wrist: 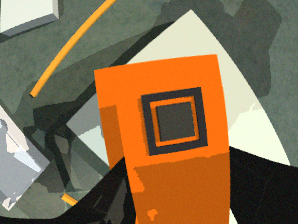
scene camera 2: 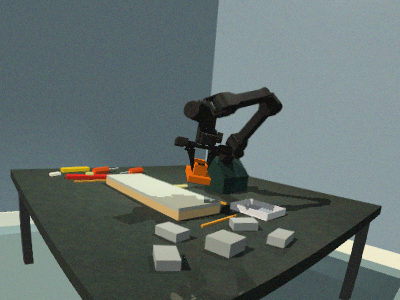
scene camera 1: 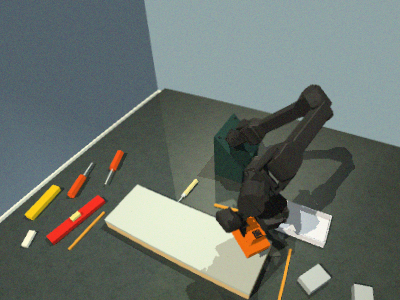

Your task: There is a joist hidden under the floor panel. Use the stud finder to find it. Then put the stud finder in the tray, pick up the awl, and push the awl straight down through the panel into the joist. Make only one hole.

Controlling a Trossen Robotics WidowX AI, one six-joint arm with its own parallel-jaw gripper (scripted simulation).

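Note:
Scene camera 1 shows my gripper [scene camera 1: 249, 233], an orange stud finder [scene camera 1: 251, 245] and a red level [scene camera 1: 56, 235]. The wrist view shows my gripper [wrist: 171, 155] and the orange stud finder [wrist: 193, 173]. In the wrist view the red level is out of frame. Scene camera 2 shows my gripper [scene camera 2: 198, 171].

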